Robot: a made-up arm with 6 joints. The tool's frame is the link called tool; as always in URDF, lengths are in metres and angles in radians. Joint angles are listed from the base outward.
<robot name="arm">
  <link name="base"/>
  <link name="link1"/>
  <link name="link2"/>
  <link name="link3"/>
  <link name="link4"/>
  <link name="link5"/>
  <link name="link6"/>
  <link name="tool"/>
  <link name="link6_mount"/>
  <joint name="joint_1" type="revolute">
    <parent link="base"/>
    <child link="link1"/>
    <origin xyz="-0.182 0.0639 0.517" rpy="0 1.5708 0"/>
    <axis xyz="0 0 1"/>
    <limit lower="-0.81" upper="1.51"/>
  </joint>
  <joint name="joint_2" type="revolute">
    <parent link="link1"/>
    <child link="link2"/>
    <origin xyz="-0.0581 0.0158 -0.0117" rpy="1.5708 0 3.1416"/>
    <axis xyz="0 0 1"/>
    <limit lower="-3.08" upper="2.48"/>
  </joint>
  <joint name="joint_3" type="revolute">
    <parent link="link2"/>
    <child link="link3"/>
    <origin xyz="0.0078 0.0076 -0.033" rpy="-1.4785 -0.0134 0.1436"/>
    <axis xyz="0 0 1"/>
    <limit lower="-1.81" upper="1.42"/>
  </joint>
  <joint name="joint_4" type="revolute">
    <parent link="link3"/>
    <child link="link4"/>
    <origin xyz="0.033 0.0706 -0.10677" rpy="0 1.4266 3.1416"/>
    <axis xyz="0 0 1"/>
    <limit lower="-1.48" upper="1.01"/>
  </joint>
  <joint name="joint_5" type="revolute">
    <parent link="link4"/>
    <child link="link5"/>
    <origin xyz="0.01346 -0.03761 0.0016" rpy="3.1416 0 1.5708"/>
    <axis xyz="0 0 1"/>
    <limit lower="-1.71" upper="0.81"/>
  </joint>
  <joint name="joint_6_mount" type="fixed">
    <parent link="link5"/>
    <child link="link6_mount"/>
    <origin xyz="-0.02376 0.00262 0.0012" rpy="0 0 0"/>
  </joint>
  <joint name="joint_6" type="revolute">
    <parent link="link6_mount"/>
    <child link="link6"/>
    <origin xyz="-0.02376 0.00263 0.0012" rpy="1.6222 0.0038 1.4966"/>
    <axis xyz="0 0 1"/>
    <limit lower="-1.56" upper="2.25"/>
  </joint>
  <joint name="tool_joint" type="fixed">
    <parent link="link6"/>
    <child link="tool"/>
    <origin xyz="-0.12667 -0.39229 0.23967" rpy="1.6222 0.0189 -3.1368"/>
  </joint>
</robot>
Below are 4 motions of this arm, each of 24 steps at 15 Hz.
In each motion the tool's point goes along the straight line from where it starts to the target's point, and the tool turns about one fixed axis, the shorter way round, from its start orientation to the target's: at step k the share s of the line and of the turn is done. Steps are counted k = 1, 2, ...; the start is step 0. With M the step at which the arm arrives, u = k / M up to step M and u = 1 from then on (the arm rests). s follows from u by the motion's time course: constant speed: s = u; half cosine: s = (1 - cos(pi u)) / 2; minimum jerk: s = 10 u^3 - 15 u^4 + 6 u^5.
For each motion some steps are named. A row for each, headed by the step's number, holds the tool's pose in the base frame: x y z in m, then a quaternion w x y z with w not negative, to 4 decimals.
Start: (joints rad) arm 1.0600 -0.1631 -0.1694 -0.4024 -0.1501 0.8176
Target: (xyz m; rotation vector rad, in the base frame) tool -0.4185 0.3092 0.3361 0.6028 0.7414 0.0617
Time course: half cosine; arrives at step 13
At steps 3, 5, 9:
3: -0.4474 0.2902 0.2992 0.8836 0.3421 0.2573 0.1901
5: -0.4409 0.2945 0.3075 0.8874 0.3314 0.2807 0.1544
9: -0.4256 0.3045 0.3270 0.8898 0.3040 0.3333 0.0697

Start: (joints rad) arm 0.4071 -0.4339 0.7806 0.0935 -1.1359 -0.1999
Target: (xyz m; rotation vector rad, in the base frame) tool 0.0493 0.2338 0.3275 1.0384 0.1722 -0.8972
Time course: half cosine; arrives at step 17
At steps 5, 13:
5: 0.0589 0.2002 0.2880 0.6982 0.4975 0.1062 -0.5037
13: 0.0509 0.2283 0.3211 0.7593 0.4823 0.0839 -0.4288

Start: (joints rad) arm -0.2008 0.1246 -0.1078 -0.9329 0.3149 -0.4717
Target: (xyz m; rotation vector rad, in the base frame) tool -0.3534 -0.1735 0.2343 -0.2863 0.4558 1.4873
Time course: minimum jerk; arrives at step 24
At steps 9, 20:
9: -0.3649 0.0928 0.2785 0.7827 0.0031 0.0206 0.6220
20: -0.3540 -0.1605 0.2365 0.7082 -0.1224 0.1961 0.6672

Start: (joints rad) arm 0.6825 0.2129 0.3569 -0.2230 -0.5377 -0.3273
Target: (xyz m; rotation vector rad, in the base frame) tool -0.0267 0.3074 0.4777 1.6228 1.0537 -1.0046
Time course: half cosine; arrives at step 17
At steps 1, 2, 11, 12, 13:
1: -0.0675 0.2684 0.3505 0.8716 0.4408 0.0613 -0.2053
2: -0.0665 0.2694 0.3537 0.8650 0.4491 0.0717 -0.2119
11: -0.0381 0.2965 0.4421 0.6039 0.6228 0.3374 -0.3654
12: -0.0349 0.2996 0.4522 0.5656 0.6354 0.3644 -0.3789
13: -0.0321 0.3023 0.4610 0.5312 0.6450 0.3872 -0.3898

